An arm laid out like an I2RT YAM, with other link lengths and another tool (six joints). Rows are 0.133 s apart.
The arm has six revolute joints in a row. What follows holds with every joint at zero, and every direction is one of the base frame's.
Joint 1 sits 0.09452 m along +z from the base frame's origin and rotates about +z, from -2.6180 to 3.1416 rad.
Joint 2 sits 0.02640 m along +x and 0.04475 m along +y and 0.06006 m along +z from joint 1 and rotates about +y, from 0.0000 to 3.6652 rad.
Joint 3 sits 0.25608 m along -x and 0.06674 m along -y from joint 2 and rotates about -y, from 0.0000 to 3.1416 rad.
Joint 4 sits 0.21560 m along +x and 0.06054 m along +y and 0.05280 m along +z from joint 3 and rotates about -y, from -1.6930 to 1.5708 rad.
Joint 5 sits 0.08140 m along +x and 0.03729 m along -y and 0.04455 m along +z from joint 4 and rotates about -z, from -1.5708 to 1.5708 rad.
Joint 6 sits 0.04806 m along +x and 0.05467 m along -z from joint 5 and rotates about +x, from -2.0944 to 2.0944 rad.
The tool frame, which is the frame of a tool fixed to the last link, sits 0.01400 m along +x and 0.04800 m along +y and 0.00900 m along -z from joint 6; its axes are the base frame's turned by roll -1.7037, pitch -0.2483 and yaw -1.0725 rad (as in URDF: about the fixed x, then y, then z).
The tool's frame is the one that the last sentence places.
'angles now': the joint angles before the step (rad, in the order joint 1, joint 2, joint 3, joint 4, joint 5, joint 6). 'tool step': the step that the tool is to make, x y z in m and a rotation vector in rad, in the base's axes. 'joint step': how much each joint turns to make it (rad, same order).
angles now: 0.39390 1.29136 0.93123 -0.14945 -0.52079 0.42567
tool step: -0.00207 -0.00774 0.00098 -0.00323 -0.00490 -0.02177
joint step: -0.02381 -0.02776 -0.01302 -0.01439 0.00057 -0.00600
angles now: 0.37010 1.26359 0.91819 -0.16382 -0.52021 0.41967
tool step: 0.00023 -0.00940 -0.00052 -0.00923 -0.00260 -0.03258
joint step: -0.03350 -0.02211 -0.01149 -0.01638 0.00388 -0.01011
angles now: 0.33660 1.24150 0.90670 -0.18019 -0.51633 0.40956
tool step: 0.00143 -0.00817 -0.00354 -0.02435 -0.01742 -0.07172
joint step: -0.02469 -0.02832 -0.02770 0.00710 0.05503 -0.00222
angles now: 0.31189 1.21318 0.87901 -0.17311 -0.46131 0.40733
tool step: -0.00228 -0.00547 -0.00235 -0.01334 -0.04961 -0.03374
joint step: -0.01408 -0.03398 -0.03952 0.04162 0.03033 -0.01678
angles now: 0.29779 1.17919 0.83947 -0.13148 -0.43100 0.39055
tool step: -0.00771 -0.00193 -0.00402 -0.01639 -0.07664 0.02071
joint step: -0.00021 -0.03751 -0.05280 0.06372 -0.00237 -0.04783
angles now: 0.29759 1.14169 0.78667 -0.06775 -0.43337 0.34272
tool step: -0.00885 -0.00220 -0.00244 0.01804 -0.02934 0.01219
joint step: -0.00002 -0.04199 -0.05118 0.04400 -0.01463 0.00346
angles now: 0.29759 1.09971 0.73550 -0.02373 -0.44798 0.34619
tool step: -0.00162 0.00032 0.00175 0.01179 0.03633 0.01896
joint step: -0.00001 0.00339 0.01546 -0.03699 -0.02602 0.01428
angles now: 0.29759 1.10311 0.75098 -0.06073 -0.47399 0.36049
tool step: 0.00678 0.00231 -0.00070 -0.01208 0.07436 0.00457
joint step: 0.00001 0.04771 0.05093 -0.07409 -0.00856 0.00818
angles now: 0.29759 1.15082 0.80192 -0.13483 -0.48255 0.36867
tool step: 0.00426 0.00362 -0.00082 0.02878 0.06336 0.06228
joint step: 0.00002 0.05414 0.03237 -0.02462 -0.07680 0.01160
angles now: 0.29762 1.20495 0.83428 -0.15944 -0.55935 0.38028
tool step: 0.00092 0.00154 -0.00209 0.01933 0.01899 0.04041
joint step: 0.00003 0.02375 0.00172 0.00956 -0.04700 0.00004
